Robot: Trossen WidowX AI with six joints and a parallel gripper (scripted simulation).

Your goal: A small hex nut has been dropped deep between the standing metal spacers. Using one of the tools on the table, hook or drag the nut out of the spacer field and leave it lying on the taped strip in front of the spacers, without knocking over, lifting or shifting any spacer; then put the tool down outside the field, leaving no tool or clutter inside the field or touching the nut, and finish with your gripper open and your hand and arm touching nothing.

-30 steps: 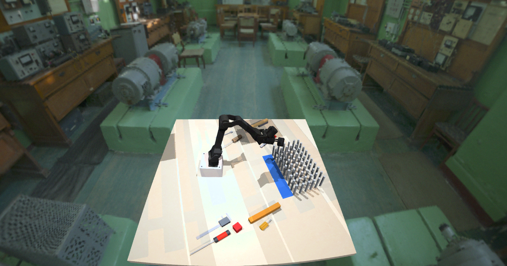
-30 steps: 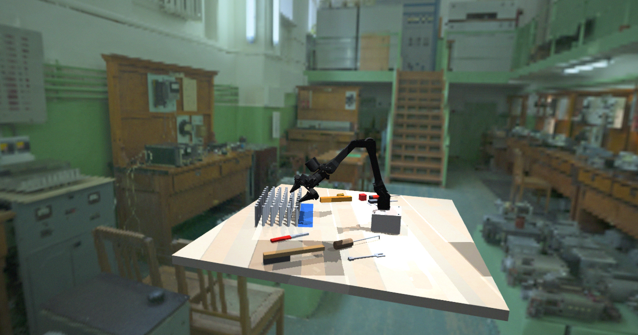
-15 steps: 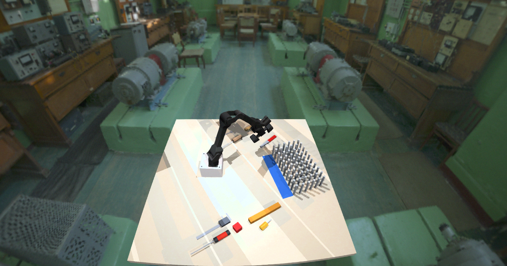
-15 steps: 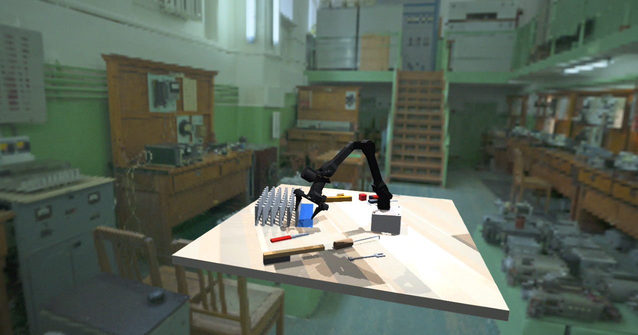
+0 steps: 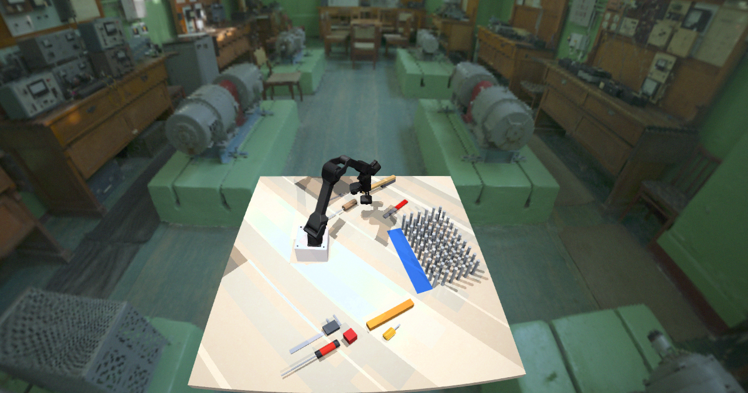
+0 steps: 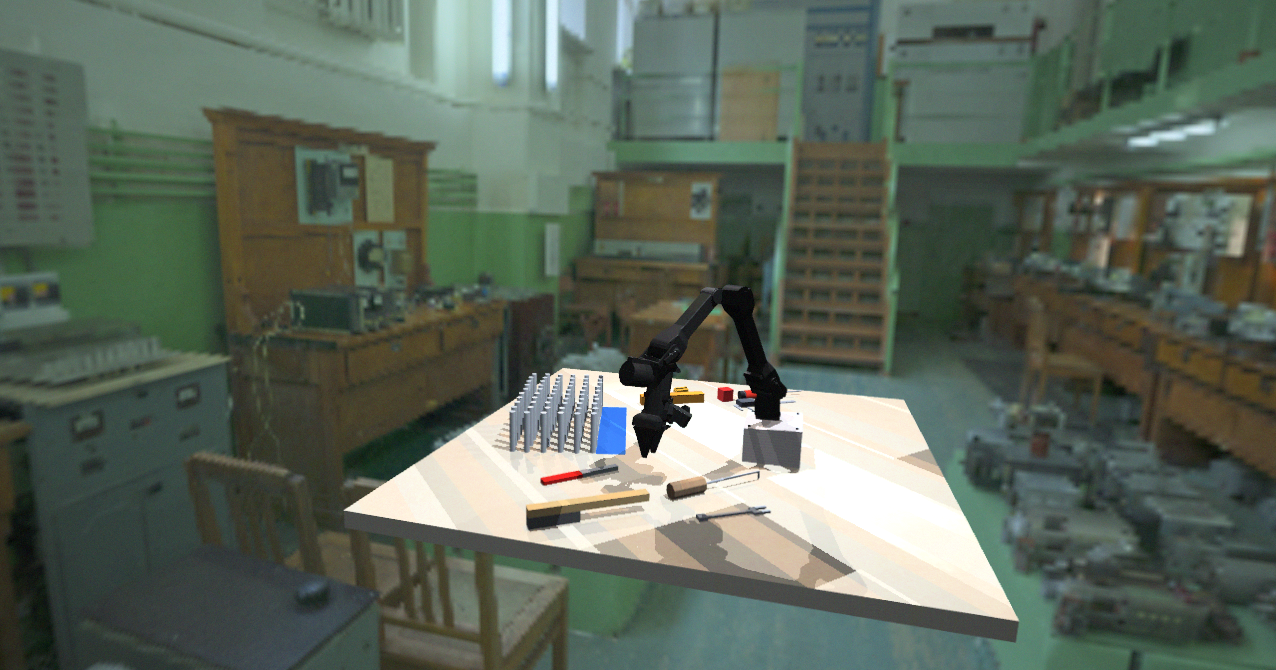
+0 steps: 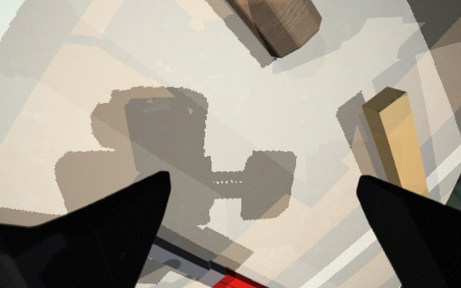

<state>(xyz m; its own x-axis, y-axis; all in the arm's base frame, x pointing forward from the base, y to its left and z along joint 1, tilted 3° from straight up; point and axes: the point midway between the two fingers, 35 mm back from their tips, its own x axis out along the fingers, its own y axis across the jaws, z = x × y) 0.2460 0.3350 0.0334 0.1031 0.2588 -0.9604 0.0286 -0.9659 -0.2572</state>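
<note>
My gripper tip is now 210 mm past the grey wrench, 80 mm above it and 70 mm to the right of it. Round my gripper tip: yellow-handled scraper 760 mm to the right, 90 mm ahead, 60 mm below; then blue taped strip 360 mm to the right, 210 mm ahead, 80 mm below; then orange bar 680 mm to the right, 90 mm ahead, 70 mm below.
</note>
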